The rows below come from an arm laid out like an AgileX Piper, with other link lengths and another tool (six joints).
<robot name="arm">
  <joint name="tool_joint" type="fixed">
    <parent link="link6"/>
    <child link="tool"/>
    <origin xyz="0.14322 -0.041 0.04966" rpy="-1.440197 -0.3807 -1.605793"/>
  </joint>
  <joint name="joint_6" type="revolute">
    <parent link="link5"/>
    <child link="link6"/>
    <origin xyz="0.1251 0 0.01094"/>
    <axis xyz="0.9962 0 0.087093"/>
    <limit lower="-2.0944" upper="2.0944"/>
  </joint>
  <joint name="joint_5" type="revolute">
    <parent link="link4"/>
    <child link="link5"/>
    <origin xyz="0 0 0"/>
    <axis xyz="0 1 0"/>
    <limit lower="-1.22" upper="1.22"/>
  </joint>
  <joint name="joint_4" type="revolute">
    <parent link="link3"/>
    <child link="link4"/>
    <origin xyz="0.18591 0 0.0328"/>
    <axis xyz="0.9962 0 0.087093"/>
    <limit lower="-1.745" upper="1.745"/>
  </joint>
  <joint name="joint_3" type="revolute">
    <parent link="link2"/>
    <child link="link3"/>
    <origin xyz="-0.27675 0 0.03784"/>
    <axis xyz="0 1 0"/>
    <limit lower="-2.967" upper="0"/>
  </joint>
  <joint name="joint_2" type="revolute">
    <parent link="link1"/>
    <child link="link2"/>
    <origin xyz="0 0 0"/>
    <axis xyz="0 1 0"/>
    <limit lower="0" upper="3.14"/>
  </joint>
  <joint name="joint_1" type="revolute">
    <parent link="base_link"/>
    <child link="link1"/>
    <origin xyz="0 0 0.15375"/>
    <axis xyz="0 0 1"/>
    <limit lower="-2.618" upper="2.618"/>
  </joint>
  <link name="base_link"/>
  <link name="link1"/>
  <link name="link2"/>
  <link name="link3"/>
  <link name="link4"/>
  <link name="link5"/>
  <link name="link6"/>
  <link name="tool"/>
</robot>
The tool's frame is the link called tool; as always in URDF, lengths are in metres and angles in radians.
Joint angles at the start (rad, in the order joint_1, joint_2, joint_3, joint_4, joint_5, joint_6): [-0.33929, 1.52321, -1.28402, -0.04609, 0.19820, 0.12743]
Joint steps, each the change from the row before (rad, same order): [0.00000, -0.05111, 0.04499, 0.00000, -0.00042, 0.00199]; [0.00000, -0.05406, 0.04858, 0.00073, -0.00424, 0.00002]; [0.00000, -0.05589, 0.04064, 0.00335, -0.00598, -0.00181]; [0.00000, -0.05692, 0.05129, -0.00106, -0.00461, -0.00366]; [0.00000, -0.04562, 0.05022, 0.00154, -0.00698, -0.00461]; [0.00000, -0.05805, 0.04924, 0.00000, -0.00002, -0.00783]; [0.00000, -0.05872, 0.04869, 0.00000, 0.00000, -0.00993]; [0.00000, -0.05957, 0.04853, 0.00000, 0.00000, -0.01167]
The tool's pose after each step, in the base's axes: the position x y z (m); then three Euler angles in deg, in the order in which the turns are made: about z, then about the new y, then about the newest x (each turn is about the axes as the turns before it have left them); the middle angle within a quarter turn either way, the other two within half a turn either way. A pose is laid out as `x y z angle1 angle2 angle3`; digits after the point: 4 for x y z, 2 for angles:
0.4243 -0.1990 0.3617 -104.02 -16.22 -108.43
0.4107 -0.1941 0.3654 -104.18 -16.23 -107.85
0.3973 -0.1892 0.3732 -104.51 -16.25 -106.58
0.3830 -0.1840 0.3756 -104.59 -16.55 -105.99
0.3714 -0.1796 0.3736 -104.54 -16.73 -105.87
0.3570 -0.1743 0.3747 -104.55 -17.20 -105.38
0.3428 -0.1689 0.3755 -104.56 -17.79 -104.84
0.3286 -0.1634 0.3758 -104.56 -18.48 -104.24

